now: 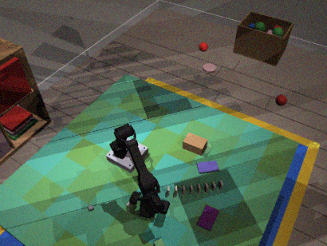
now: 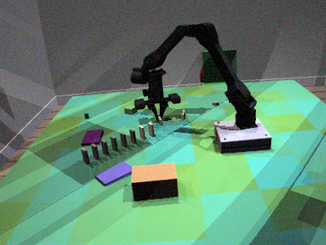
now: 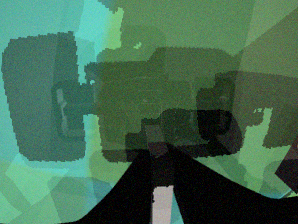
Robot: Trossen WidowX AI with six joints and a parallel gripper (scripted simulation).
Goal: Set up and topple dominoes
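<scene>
My gripper tip is 110 mm short of the green block, 150 mm to the left of it and 10 mm below it. Also, from my gripper tip: green cube (320 mm ahead, 160 mm to the right, 10 mm above); purple slab (190 mm ahead, 360 mm to the left); small grey cube (280 mm behind, 100 mm to the right).
</scene>
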